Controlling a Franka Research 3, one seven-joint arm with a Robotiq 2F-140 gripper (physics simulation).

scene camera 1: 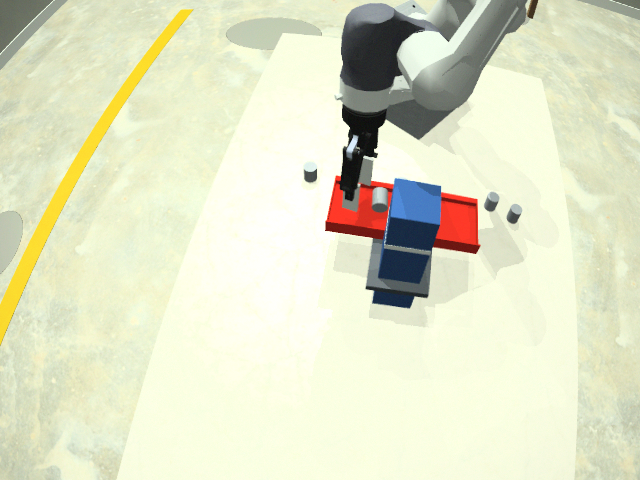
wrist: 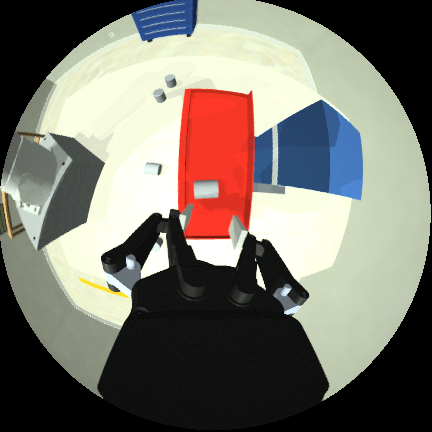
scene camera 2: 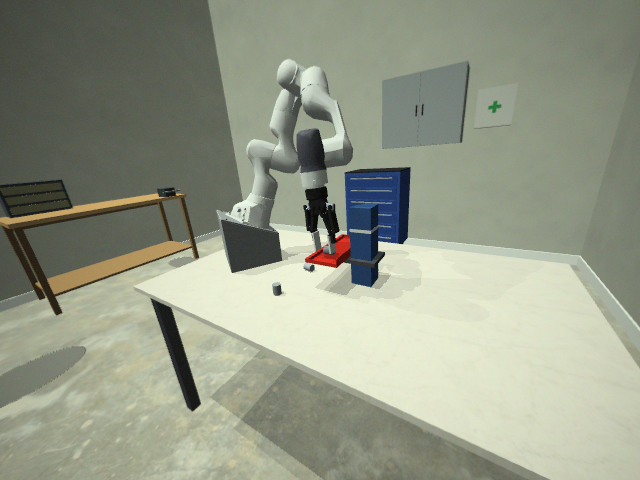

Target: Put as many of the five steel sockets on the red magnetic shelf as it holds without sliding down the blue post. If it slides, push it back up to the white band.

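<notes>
The red shelf (scene camera 1: 458, 222) (scene camera 2: 338, 254) (wrist: 220, 130) is held at the blue post (scene camera 1: 416, 201) (scene camera 2: 364, 245) (wrist: 310, 155) by a dark collar (scene camera 1: 372, 285) (scene camera 2: 373, 260) (wrist: 269, 188), which sits below the white band (scene camera 1: 408, 248) (scene camera 2: 363, 230) (wrist: 274, 155). One steel socket (scene camera 1: 379, 199) (wrist: 206, 189) lies on its side on the shelf. My gripper (scene camera 1: 358, 186) (scene camera 2: 323, 242) (wrist: 210, 217) is partly open and empty, its fingertips over the shelf's end beside that socket. Another socket (scene camera 2: 308, 267) (wrist: 152, 168) lies on the table, hidden in scene camera 1.
One socket (scene camera 1: 310, 172) (scene camera 2: 276, 288) stands on the table off the shelf's near-gripper end. Two more sockets (scene camera 1: 491, 201) (scene camera 1: 513, 213) stand beyond its other end. The grey arm base (scene camera 2: 250, 248) (wrist: 70, 185) is on the side away from the post.
</notes>
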